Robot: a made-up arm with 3 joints. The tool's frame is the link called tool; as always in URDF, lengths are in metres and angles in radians. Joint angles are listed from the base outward. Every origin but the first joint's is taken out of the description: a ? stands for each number. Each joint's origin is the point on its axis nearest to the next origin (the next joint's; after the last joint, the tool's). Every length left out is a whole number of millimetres.
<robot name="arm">
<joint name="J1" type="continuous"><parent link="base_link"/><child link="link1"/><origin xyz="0.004 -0.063 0.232" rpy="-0.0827 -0.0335 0.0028"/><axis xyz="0 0 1"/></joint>
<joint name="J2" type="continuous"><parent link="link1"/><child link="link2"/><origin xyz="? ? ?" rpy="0.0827 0.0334 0.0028"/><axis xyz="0 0 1"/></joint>
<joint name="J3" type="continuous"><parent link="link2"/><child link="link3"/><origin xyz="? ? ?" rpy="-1.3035 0.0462 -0.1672"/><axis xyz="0 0 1"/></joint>
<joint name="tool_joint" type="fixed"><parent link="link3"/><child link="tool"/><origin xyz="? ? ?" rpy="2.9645 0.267 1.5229"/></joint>
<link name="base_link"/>
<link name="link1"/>
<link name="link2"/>
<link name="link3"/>
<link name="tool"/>
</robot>
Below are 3 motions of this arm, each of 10 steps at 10 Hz.
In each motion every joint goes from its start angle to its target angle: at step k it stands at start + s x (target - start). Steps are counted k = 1, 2, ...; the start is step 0. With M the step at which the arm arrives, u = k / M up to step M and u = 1 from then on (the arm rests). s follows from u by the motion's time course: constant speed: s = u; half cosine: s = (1 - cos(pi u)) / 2; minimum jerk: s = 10 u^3 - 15 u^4 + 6 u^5.
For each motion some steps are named. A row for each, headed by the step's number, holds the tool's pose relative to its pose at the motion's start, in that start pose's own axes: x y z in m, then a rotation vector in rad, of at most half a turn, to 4 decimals.
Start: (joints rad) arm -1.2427 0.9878 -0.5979
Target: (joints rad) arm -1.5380 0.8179 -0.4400
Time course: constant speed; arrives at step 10
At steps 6, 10:
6: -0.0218 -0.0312 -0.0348 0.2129 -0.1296 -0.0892
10: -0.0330 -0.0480 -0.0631 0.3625 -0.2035 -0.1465

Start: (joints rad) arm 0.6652 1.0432 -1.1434
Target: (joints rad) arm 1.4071 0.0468 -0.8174
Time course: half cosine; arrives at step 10
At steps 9, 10:
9: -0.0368 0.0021 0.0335 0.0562 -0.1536 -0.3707
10: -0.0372 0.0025 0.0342 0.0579 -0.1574 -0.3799

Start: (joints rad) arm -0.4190 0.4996 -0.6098
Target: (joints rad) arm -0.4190 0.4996 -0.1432
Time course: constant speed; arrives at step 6
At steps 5, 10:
5: 0.0086 0.0155 0.0004 -0.1026 0.0661 -0.3692
10: 0.0110 0.0181 0.0002 -0.1231 0.0793 -0.4430

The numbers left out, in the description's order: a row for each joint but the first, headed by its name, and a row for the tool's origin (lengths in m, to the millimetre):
J2: -0.067 -0.024 0
J3: -0.084 -0.16 0
tool: 0.013 -0.044 0

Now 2 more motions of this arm.
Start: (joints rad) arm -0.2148 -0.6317 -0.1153
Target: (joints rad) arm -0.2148 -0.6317 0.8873
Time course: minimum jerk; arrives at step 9
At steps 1, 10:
1: 0.0002 0.0005 0.0000 -0.0031 0.0020 -0.0110
10: 0.0316 0.0306 -0.0033 -0.2645 0.1704 -0.9519

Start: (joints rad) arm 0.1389 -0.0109 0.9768
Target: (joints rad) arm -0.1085 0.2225 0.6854
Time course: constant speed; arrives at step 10
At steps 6, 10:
6: 0.0034 -0.0056 -0.0109 0.0475 -0.0247 0.1804
10: 0.0057 -0.0090 -0.0185 0.0807 -0.0416 0.3007

